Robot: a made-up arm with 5 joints.
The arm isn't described. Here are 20 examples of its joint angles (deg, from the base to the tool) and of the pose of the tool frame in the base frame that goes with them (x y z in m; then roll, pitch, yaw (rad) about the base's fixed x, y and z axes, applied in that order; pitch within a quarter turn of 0, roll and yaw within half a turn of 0).
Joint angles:
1: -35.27 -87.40 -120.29 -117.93 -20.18
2: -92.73 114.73 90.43 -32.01 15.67
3: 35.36 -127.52 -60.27 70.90 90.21
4: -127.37 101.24 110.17 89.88 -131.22
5: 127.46 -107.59 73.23 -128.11 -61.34
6: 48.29 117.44 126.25 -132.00 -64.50
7: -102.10 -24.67 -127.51 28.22 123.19
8: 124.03 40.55 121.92 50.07 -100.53
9: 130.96 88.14 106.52 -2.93 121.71
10: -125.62 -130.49 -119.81 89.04 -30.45
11: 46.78 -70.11 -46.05 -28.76 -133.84
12: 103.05 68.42 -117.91 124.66 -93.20
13: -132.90 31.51 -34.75 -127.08 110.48
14: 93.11 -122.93 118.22 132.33 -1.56
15: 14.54 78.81 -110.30 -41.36 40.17
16: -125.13 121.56 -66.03 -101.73 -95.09
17: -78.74 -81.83 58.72 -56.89 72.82
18: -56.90 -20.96 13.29 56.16 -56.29
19: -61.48 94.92 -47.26 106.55 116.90
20: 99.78 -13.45 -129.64 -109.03 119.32
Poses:
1: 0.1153 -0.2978 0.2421 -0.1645 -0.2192 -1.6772
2: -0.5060 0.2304 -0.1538 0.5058 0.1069 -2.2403
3: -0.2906 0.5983 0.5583 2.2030 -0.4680 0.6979
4: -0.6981 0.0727 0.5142 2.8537 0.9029 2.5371
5: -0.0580 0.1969 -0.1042 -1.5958 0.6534 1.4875
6: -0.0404 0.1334 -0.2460 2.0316 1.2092 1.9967
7: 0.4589 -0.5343 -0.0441 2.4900 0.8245 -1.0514
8: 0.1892 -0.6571 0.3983 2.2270 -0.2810 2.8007
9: 0.1817 0.2050 0.6823 2.9072 -0.7916 0.7207
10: 0.5663 0.1994 -0.4727 1.0453 -0.5491 -0.4654
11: -0.0701 -0.2559 0.2363 -0.0892 0.4149 1.4703
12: 0.8141 -0.0832 0.4374 2.5947 0.6414 -0.8696
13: 0.1200 -0.4364 0.1047 -0.0961 -0.5972 1.0055
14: -0.5710 0.0496 -0.3005 0.7905 0.4432 0.9941
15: -0.0678 -0.2840 -0.3735 2.3967 0.8235 2.3901
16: -0.3275 0.1577 -0.0566 0.8199 0.4738 -2.7969
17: 0.3180 -0.4812 0.0963 -0.4251 0.8108 -0.3490
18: 0.3152 -0.8044 0.0636 0.7415 1.2659 2.2278
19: -0.7143 -0.2671 -0.2333 -0.8488 0.1997 -1.2524
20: -0.1353 -0.2911 0.4797 -1.9375 0.4730 2.5634
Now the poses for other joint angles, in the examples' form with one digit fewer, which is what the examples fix.
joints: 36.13 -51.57 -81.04 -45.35 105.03
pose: -0.347 -0.140 0.351 -0.409 -0.080 -2.831
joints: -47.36 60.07 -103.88 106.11 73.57
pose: -0.161 -0.485 -0.592 0.031 0.668 0.799
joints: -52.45 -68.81 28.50 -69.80 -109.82
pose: 0.210 -0.021 0.204 0.543 -0.548 2.200
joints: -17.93 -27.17 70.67 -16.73 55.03
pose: 0.205 -0.774 0.089 0.566 -0.651 -0.658
